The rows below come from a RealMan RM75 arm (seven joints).
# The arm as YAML. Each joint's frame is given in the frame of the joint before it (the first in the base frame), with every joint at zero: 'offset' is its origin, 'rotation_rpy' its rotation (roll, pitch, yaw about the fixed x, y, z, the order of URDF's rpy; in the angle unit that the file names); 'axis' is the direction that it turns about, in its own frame. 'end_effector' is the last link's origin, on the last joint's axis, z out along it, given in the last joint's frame.
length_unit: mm
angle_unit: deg
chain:
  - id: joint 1
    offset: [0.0, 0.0, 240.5]
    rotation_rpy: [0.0, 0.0, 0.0]
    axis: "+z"
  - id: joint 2
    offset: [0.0, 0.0, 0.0]
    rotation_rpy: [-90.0, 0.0, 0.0]
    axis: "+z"
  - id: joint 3
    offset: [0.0, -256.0, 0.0]
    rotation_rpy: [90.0, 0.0, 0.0]
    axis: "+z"
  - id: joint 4
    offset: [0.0, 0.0, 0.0]
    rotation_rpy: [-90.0, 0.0, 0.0]
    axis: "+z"
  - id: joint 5
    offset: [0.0, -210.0, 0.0]
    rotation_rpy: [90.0, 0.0, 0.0]
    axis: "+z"
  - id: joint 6
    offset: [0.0, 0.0, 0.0]
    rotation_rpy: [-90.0, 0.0, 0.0]
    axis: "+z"
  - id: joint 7
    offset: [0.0, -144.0, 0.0]
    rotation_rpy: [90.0, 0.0, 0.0]
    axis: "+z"
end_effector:
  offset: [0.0, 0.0, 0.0]
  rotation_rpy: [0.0, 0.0, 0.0]
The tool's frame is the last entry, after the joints.
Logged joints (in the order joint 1, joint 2, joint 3, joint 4, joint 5, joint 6, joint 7), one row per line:
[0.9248 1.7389 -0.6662 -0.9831 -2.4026 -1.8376 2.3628]
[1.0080 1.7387 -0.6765 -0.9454 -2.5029 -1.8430 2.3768]
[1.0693 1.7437 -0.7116 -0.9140 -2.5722 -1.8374 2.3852]
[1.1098 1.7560 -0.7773 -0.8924 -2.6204 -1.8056 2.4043]
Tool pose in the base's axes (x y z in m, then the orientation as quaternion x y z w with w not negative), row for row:
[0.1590 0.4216 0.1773 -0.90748 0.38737 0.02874 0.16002]
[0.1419 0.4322 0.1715 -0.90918 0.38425 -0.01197 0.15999]
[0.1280 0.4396 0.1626 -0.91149 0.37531 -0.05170 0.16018]
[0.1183 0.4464 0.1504 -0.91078 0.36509 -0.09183 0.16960]
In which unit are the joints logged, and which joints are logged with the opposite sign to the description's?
The joints are logged in radians. Opposite sign: none.
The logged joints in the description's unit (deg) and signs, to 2 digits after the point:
[52.99 99.63 -38.17 -56.33 -137.66 -105.29 135.38]
[57.75 99.62 -38.76 -54.17 -143.41 -105.60 136.18]
[61.27 99.91 -40.77 -52.37 -147.38 -105.28 136.66]
[63.59 100.61 -44.54 -51.13 -150.14 -103.45 137.76]

